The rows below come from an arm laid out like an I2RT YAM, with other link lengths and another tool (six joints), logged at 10 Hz.
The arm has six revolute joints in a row. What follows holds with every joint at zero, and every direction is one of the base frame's. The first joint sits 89.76 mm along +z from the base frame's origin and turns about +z. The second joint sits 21.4 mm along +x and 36.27 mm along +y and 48.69 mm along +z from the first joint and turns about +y. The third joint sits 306.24 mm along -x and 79.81 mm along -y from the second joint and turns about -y. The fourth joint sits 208.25 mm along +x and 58.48 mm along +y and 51 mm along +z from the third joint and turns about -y. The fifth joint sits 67.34 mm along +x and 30.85 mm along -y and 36.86 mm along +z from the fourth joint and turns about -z. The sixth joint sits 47.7 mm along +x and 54.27 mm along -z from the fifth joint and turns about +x. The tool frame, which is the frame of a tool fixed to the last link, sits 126 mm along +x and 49 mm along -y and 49 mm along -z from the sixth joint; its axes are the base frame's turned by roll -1.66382, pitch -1.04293 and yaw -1.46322 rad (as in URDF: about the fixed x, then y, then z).
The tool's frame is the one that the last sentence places.
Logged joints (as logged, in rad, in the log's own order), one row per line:
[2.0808 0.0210 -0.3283 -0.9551 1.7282 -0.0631]
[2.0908 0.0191 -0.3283 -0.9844 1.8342 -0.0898]
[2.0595 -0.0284 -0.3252 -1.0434 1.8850 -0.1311]
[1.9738 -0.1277 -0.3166 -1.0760 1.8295 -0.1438]
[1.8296 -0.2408 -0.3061 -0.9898 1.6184 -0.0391]
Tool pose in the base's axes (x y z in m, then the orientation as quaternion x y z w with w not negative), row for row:
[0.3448 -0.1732 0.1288 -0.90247 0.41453 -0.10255 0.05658]
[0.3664 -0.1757 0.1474 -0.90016 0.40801 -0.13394 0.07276]
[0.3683 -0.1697 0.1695 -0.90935 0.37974 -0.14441 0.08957]
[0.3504 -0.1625 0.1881 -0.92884 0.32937 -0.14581 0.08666]
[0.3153 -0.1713 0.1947 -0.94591 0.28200 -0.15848 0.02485]
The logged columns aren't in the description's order. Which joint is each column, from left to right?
Columns, left to right: joint 2, joint 6, joint 1, joint 4, joint 3, joint 5.
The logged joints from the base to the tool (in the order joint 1, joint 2, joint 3, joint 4, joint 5, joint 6), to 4 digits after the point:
[-0.3283 2.0808 1.7282 -0.9551 -0.0631 0.0210]
[-0.3283 2.0908 1.8342 -0.9844 -0.0898 0.0191]
[-0.3252 2.0595 1.8850 -1.0434 -0.1311 -0.0284]
[-0.3166 1.9738 1.8295 -1.0760 -0.1438 -0.1277]
[-0.3061 1.8296 1.6184 -0.9898 -0.0391 -0.2408]

